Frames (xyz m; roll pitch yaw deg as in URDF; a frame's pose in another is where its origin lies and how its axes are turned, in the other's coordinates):
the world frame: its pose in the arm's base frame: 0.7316 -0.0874 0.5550 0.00 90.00 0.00
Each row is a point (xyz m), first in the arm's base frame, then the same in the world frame.
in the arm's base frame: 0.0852 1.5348 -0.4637
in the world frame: 1.0187 1.6222 -0.6464
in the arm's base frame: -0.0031 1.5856 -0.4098
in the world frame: 0.9648 1.6730 -0.7347
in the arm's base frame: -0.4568 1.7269 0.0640
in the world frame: 0.4910 1.8143 -1.1884
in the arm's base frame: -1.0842 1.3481 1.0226
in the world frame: -0.4676 1.4355 -1.8158
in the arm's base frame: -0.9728 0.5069 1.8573
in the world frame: -1.3023 0.5943 -1.7044
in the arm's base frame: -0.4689 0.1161 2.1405
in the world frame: -1.5855 0.2035 -1.2005
